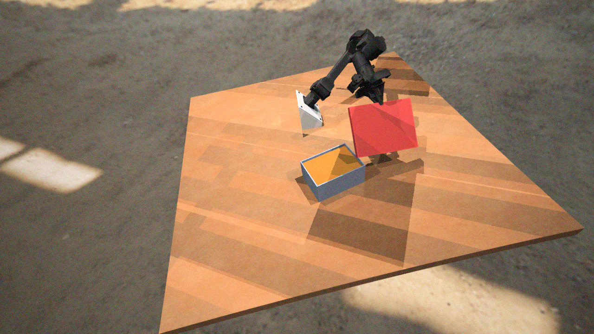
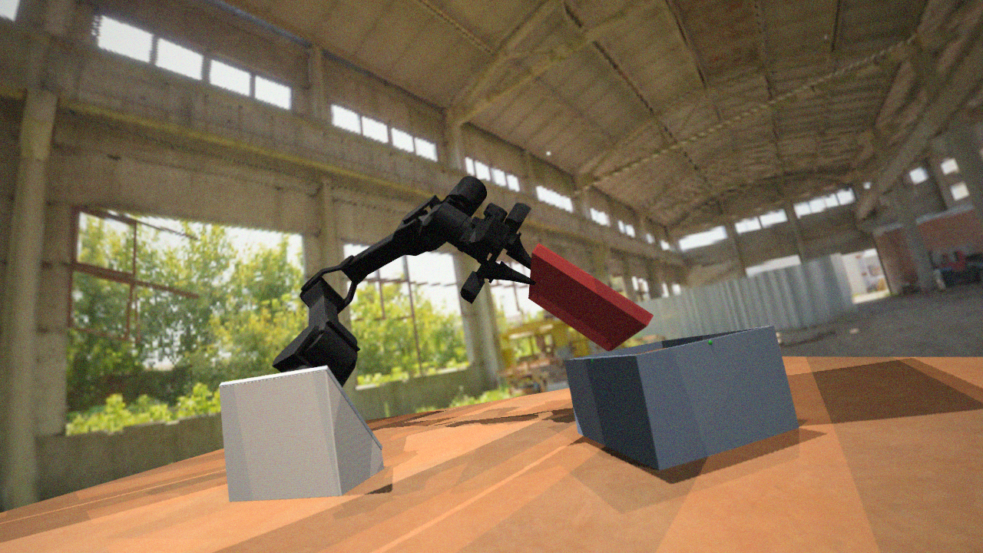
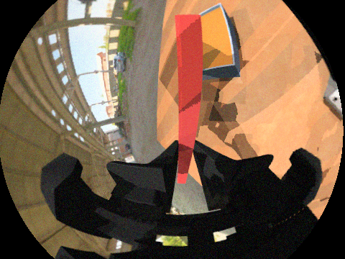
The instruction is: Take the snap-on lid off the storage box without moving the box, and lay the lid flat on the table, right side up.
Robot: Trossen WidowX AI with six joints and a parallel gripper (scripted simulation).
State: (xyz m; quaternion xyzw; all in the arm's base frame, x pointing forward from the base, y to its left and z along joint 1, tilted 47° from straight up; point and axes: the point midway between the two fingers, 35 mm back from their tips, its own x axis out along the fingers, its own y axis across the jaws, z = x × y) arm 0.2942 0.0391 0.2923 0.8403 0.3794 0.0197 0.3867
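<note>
The red lid lies 60 mm ahead of my gripper tip and 60 mm below it. The rest, counted from my gripper tip: storage box (120 mm ahead, 210 mm to the right, 190 mm below).
</note>
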